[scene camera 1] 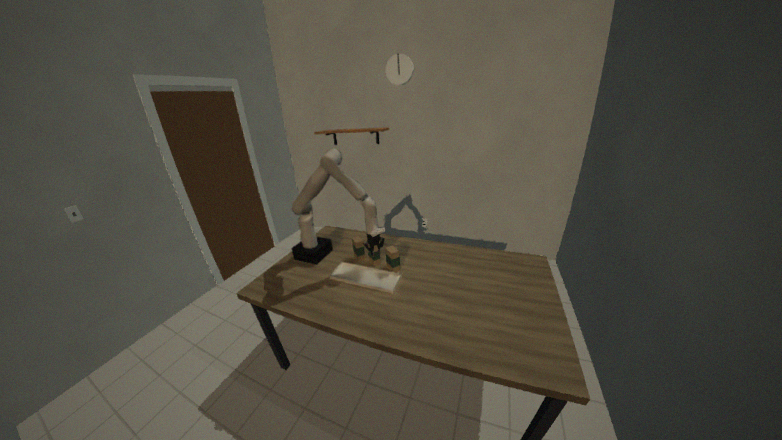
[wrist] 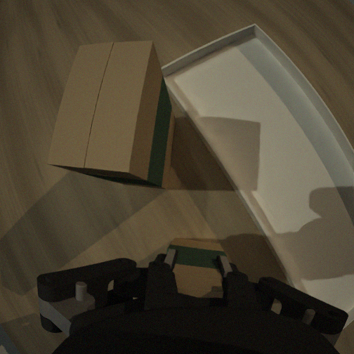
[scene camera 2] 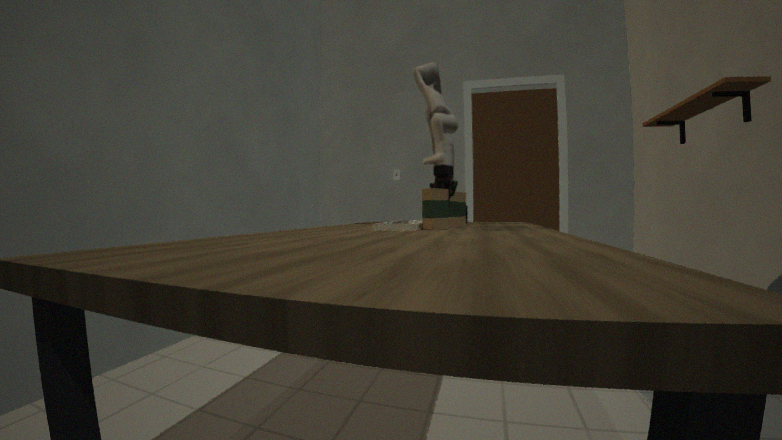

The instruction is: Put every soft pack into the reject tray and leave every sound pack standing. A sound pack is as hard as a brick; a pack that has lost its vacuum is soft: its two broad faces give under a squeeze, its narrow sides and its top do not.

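Frame: origin at the arm's base, x back, y down, z right, level; millimetres.
Seen in the pictures: gripper, fingertip midpoint: [scene camera 1: 376,254]; arm's base, link origin: [scene camera 1: 311,244].
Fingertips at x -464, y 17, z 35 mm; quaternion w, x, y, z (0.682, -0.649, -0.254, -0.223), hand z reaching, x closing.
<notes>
Pixels of each thing's top centre, then the offset from my fingertips to it. Level surfaces: height alone.
- white reject tray, top centre: [scene camera 2: 407,221] [scene camera 1: 364,274] dx +38, dy +51, dz +137 mm
- right pack, top centre: [scene camera 2: 435,188] [scene camera 1: 392,249] dx -110, dy -67, dz +31 mm
- left pack, top centre: [scene camera 1: 356,245] dx +143, dy -27, dz -51 mm
- wooden table, surface height: dy +73 mm
Three tan packs with green bands stand upright in a row behind the white reject tray [scene camera 1: 365,278] [scene camera 2: 396,225] [wrist: 225,95]. My gripper [scene camera 1: 374,247] [wrist: 195,264] is shut on the middle pack [scene camera 1: 374,255] [wrist: 200,280], one finger on each of two opposite sides. The right pack [scene camera 1: 393,258] [scene camera 2: 435,209] [wrist: 107,110] stands apart from the fingers, near a tray corner. The left pack [scene camera 1: 358,249] stands nearest the robot base and does not show in the wrist view. In scene camera 2 the right pack partly hides the others. No pack shows in the tray.
The tray lies along the row, on the side toward scene camera 1. The robot's black base [scene camera 1: 312,250] stands on the wooden table [scene camera 1: 464,306] [scene camera 2: 355,273] left of the packs. A wall shelf [scene camera 1: 351,130] [scene camera 2: 705,101] hangs above and behind the table.
</notes>
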